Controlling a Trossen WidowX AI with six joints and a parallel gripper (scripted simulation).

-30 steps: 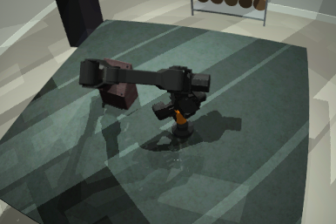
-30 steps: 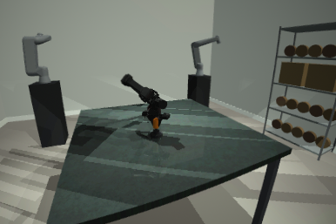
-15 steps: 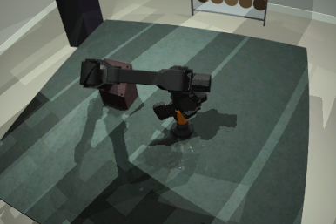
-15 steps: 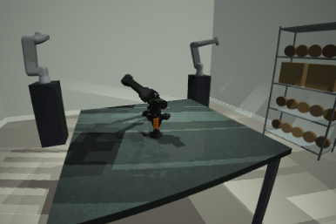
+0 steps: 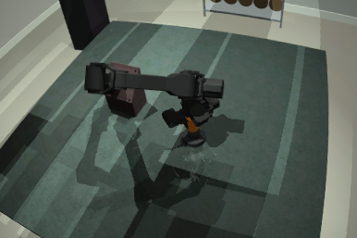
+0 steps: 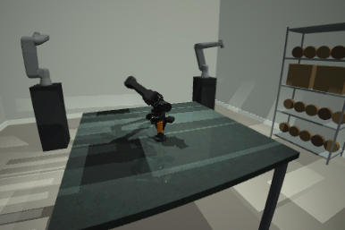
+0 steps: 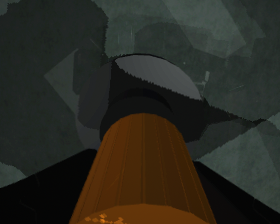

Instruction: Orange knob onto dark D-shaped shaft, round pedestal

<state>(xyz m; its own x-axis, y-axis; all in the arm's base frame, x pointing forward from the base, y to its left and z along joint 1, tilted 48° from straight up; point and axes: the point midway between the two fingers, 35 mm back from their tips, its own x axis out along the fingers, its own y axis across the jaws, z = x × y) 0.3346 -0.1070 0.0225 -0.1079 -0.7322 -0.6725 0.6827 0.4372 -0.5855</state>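
The orange knob lies 2 cm above my gripper tip. From my gripper tip the other things lie so: round pedestal: 4 cm below.
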